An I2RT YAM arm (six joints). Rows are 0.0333 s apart.
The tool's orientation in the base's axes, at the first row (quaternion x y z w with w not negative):
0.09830, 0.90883, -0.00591, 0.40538
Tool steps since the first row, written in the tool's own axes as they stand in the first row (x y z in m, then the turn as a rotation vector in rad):
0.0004, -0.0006, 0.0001, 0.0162, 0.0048, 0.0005
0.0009, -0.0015, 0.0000, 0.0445, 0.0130, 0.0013
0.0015, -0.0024, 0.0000, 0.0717, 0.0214, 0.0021
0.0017, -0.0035, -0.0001, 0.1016, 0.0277, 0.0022
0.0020, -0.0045, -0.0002, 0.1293, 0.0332, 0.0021
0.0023, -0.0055, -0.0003, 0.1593, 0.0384, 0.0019
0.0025, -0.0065, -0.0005, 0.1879, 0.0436, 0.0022
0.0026, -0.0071, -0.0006, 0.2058, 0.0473, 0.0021
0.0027, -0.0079, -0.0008, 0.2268, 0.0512, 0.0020
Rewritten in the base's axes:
-0.0003, -0.0005, -0.0004, -0.0093, 0.0075, -0.0120
-0.0009, -0.0013, -0.0008, -0.0257, 0.0204, -0.0328
-0.0014, -0.0021, -0.0013, -0.0413, 0.0333, -0.0528
-0.0018, -0.0031, -0.0014, -0.0595, 0.0446, -0.0745
-0.0023, -0.0040, -0.0017, -0.0767, 0.0548, -0.0945
-0.0027, -0.0050, -0.0019, -0.0954, 0.0652, -0.1162
-0.0032, -0.0059, -0.0020, -0.1129, 0.0752, -0.1371
-0.0034, -0.0065, -0.0020, -0.1240, 0.0820, -0.1500
-0.0038, -0.0072, -0.0020, -0.1370, 0.0895, -0.1652

